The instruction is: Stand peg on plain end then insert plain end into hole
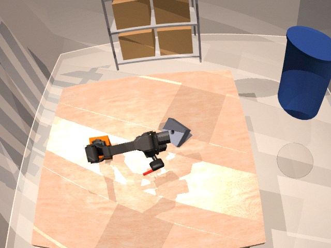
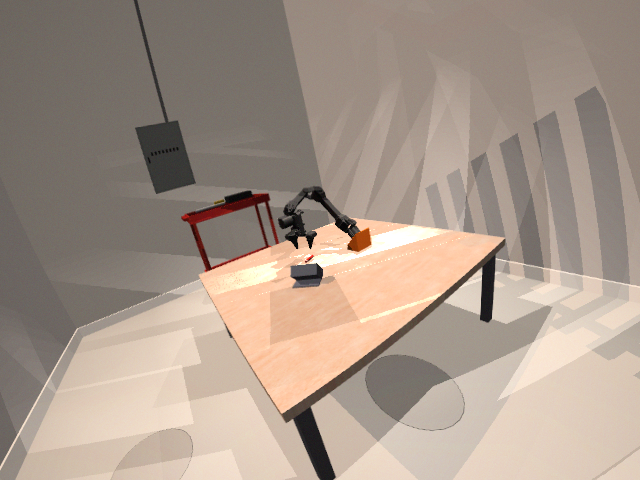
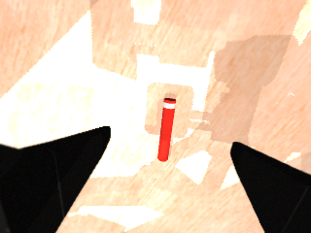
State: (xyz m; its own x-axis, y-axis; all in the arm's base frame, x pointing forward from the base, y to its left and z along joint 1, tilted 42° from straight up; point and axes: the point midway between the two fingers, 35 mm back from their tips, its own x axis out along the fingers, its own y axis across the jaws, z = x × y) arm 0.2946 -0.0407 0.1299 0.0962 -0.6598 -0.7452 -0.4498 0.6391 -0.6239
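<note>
Now: the red peg 10 mm behind my gripper tip and 70 mm below it. Also, from my gripper tip: grey sloped panel: 110 mm ahead, 220 mm to the left, 40 mm below.
</note>
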